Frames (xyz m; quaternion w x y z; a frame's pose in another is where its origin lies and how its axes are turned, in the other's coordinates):
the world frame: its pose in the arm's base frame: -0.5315 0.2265 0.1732 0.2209 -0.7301 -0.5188 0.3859
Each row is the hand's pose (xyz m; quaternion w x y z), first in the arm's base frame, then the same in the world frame.
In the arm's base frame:
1: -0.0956 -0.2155 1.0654 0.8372 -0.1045 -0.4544 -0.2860
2: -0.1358 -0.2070 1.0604 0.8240 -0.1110 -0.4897 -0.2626
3: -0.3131 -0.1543 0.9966 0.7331 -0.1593 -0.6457 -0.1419
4: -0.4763 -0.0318 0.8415 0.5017 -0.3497 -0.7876 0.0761
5: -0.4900 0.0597 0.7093 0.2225 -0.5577 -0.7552 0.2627
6: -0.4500 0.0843 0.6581 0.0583 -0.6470 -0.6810 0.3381
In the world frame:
1: -0.6371 -0.2283 -0.8505 0.3866 0.2644 0.5831 -0.6638
2: -0.6341 -0.2513 -0.8163 0.4158 0.2519 0.5539 -0.6759
3: -0.5929 -0.3285 -0.6413 0.5585 0.1773 0.4028 -0.7031
4: -0.4541 -0.3568 -0.4277 0.8041 0.0246 0.1657 -0.5704
5: -0.3272 -0.3025 -0.3440 0.9496 -0.1159 -0.0280 -0.2899
6: -0.2807 -0.2510 -0.3467 0.9690 -0.1877 -0.1174 -0.1093

